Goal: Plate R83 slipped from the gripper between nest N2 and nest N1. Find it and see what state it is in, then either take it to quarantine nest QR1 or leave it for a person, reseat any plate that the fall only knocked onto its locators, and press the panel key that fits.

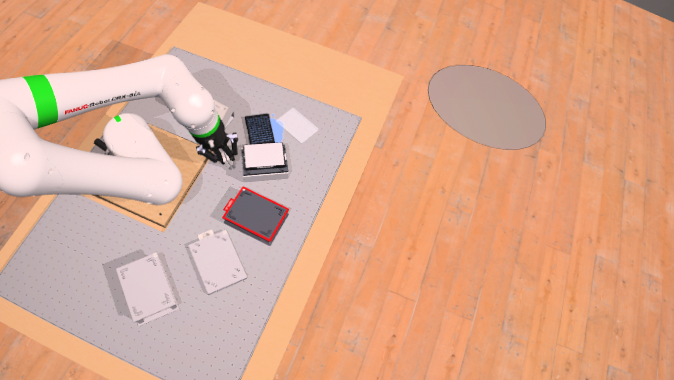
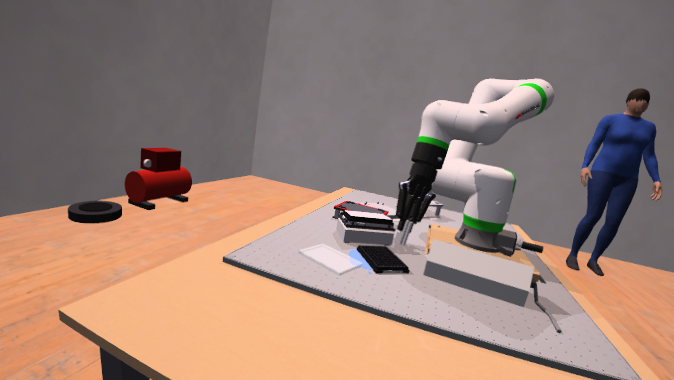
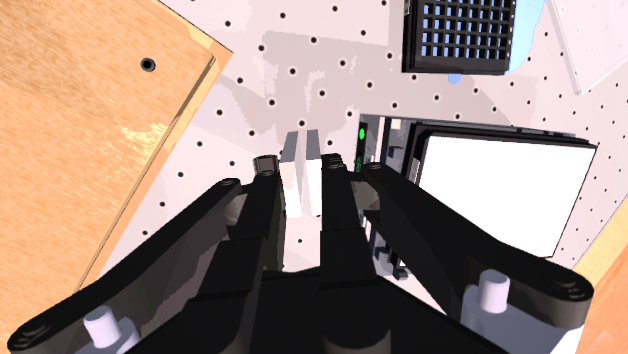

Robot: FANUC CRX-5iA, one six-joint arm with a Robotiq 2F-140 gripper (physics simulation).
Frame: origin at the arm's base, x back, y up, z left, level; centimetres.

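Seen in the pictures: gripper, fingertip midpoint: [image 1: 231, 165] [image 2: 399, 243] [image 3: 305, 151]; arm's base at its link origin: [image 2: 477, 243].
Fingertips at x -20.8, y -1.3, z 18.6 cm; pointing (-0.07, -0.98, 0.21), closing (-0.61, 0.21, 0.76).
Note:
Offsets run from my fingertips to a thing's top centre. "spot": to the spot under its first point.
A black well plate {dz +16.5, dx +0.4, dy +1.3 cm} [image 1: 259, 128] [image 2: 382, 259] [image 3: 450, 65] lies upright and lidless on the perforated board. A blue puddle {dz +17.2, dx -4.9, dy +0.0 cm} [image 1: 278, 131] [image 2: 359, 258] [image 3: 527, 30] spreads from under it. A clear lid {dz +25.7, dx -8.9, dy +0.6 cm} [image 1: 298, 125] [image 2: 330, 258] [image 3: 590, 50] lies flat beside it. Another dark plate with a white top {dz +5.9, dx -9.2, dy +7.6 cm} [image 1: 264, 155] [image 2: 367, 217] [image 3: 505, 190] sits slightly tilted on a grey nest [image 1: 265, 175] [image 2: 367, 236]. A red-edged dark nest {dz -10.9, dx -18.0, dy +4.5 cm} [image 1: 257, 214] [image 2: 360, 207] bears no plate. My gripper [image 1: 231, 164] [image 2: 405, 240] [image 3: 305, 151] is nearly closed and empty, above the board beside the grey nest. No label is readable.
Two light grey nests {spot: dz -29.3, dx -16.8, dy +1.5 cm} [image 1: 216, 261] {spot: dz -46.7, dx -6.9, dy +5.6 cm} [image 1: 147, 286] stand beyond the red-edged one. A grey box {dz +11.3, dx +21.8, dy +8.2 cm} [image 2: 477, 272] stands by the arm's wooden base [image 1: 150, 215]; no keys show. A person in blue [image 2: 622, 150] stands behind the table. A red compressor [image 2: 158, 185] is on the floor.

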